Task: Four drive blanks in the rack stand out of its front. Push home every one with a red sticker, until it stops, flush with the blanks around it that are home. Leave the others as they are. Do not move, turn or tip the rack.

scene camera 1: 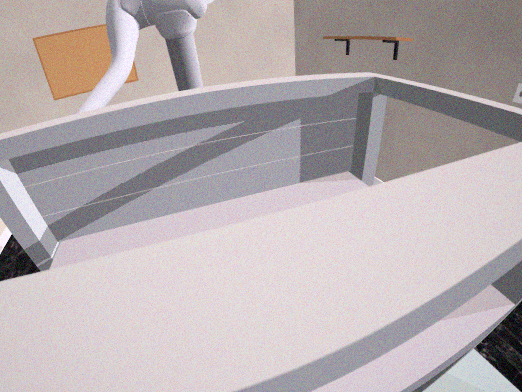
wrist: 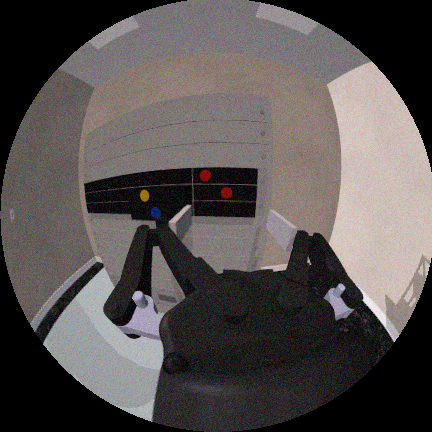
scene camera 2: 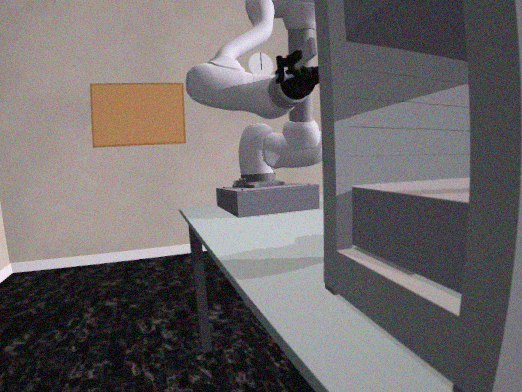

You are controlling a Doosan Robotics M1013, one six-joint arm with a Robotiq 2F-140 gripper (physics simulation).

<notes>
In view: the gripper (wrist: 230,216) and a grey rack (scene camera 1: 234,230).
The grey rack also shows in scene camera 2 (scene camera 2: 417,86).
</notes>
